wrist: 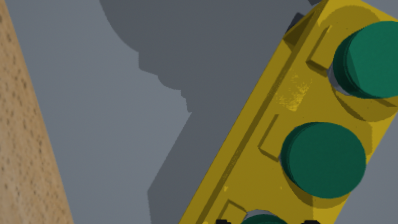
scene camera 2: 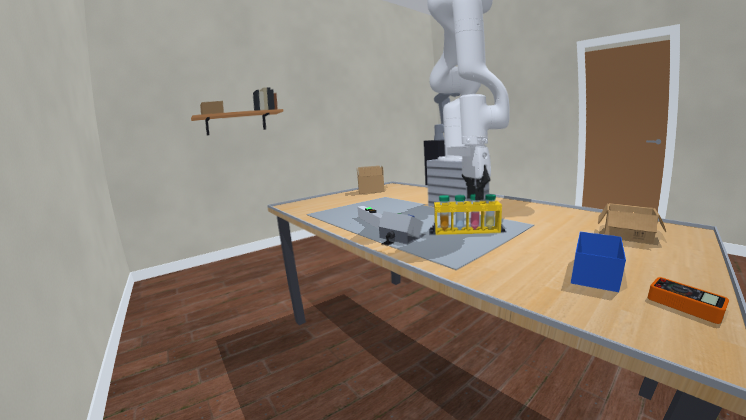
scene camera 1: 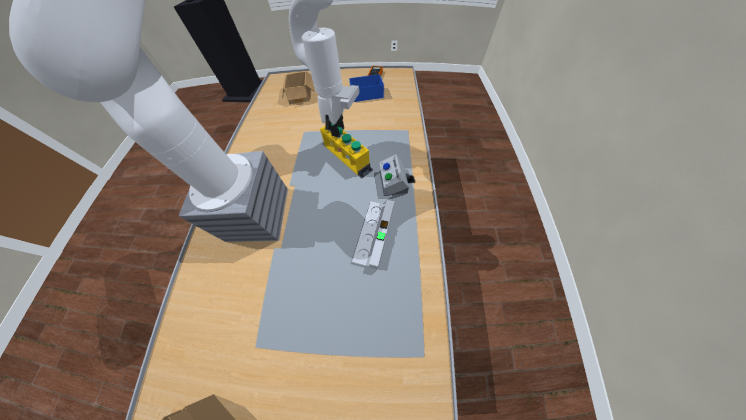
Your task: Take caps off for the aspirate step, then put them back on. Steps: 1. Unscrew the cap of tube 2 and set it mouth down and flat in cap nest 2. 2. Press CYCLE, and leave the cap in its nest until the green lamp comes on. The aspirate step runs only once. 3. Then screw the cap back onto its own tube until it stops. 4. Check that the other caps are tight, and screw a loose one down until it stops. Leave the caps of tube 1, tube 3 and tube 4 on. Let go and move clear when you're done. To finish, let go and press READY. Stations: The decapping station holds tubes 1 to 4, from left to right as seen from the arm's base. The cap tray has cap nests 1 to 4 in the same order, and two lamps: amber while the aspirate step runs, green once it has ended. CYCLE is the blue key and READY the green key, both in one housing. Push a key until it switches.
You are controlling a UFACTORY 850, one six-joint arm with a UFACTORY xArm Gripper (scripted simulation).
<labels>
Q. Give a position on a key housing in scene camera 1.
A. At 398,184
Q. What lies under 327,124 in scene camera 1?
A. My gripper.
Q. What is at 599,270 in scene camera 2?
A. A blue bin.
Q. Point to a key housing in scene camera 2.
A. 393,226
</labels>
